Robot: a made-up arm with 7 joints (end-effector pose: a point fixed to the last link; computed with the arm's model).
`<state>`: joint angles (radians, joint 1 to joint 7).
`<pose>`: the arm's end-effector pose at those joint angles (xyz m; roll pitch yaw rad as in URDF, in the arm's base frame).
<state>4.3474 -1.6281 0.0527 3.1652 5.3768 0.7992 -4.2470</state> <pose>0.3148 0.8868 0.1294 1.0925 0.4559 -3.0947</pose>
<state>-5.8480 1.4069 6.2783 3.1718 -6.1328 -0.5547 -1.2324</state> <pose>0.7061 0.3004 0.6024 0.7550 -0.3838 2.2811</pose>
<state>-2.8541 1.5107 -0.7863 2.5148 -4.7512 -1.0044 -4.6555</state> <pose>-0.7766 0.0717 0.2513 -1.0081 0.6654 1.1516</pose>
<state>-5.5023 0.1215 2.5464 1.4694 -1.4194 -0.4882 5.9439</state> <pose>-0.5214 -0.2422 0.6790 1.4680 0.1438 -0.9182</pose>
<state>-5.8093 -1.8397 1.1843 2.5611 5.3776 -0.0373 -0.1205</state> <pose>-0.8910 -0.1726 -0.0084 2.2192 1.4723 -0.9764</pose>
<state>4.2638 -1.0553 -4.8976 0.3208 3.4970 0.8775 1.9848</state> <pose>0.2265 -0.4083 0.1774 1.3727 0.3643 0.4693</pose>
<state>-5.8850 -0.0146 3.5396 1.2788 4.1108 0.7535 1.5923</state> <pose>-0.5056 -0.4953 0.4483 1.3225 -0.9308 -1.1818</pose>
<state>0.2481 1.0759 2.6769 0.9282 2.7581 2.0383 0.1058</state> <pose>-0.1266 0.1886 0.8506 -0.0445 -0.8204 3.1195</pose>
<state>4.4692 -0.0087 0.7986 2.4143 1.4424 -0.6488 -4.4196</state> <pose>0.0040 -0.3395 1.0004 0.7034 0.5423 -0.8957</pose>
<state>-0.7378 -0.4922 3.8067 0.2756 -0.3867 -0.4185 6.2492</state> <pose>-0.3731 -0.1034 -0.0516 -2.8071 -0.4081 -2.9738</pose>
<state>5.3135 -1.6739 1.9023 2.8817 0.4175 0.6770 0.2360</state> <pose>-0.4395 0.8436 0.0936 2.2823 -0.5824 2.4495</pose>
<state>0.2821 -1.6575 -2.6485 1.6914 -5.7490 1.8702 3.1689</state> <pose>-0.1680 -0.4171 -0.2634 0.6948 -0.9069 2.2177</pose>
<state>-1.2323 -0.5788 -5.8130 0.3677 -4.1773 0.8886 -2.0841</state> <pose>0.3422 -0.3279 0.2092 -2.6819 -1.2901 -0.6036</pose>
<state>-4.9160 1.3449 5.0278 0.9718 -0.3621 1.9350 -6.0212</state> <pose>0.4267 -0.1098 0.1484 1.1286 0.0053 -1.0014</pose>
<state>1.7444 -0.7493 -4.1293 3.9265 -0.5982 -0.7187 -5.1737</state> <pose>0.4810 -0.1107 0.6958 1.3254 0.1132 1.7596</pose>
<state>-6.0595 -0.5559 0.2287 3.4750 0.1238 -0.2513 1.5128</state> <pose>-0.6654 -0.2561 0.6901 1.1202 -0.1625 -1.0969</pose>
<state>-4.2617 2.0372 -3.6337 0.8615 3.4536 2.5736 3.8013</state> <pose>-0.4544 0.2519 0.5143 -3.0760 0.7467 -1.0225</pose>
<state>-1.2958 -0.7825 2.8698 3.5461 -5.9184 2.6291 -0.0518</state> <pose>-0.1942 0.4246 0.7331 3.0819 -0.1081 2.0497</pose>
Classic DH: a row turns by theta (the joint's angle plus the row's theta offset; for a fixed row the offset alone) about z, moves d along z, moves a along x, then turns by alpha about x. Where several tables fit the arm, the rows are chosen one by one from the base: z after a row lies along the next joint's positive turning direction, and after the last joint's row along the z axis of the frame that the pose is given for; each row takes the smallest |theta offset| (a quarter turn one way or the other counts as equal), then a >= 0, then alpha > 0; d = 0 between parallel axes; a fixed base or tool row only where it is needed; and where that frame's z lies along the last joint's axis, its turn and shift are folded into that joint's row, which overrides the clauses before.
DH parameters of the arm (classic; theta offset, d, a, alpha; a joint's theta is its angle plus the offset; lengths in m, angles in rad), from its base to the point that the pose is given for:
joint 1: 0 0.232 0 -1.5708
joint 2: 0 0 0 1.5708
joint 3: 0 0.303 0.054 1.5708
joint 4: 0 0 0.104 1.5708
joint 5: 0 0.458 0 1.5708
joint 6: 0 0 0.116 -1.5708
joint 7: 0 0.148 0 0

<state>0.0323 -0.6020 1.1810 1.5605 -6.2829 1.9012 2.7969</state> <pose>0.0354 0.5314 0.5399 -2.6375 -0.2478 -1.7444</pose>
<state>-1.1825 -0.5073 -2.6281 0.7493 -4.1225 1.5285 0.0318</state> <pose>-0.5106 0.2177 0.0163 -0.2304 1.2385 3.1341</pose>
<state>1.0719 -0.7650 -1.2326 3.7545 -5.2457 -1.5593 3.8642</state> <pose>-0.4379 -0.3194 0.4279 -2.6616 -0.2292 2.8284</pose>
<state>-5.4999 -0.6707 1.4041 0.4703 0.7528 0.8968 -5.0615</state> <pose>-0.1628 0.4140 0.0715 3.0510 -0.1184 0.3171</pose>
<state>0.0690 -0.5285 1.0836 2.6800 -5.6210 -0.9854 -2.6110</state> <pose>-0.3081 -0.0525 0.9906 -0.5137 -0.3171 2.4454</pose>
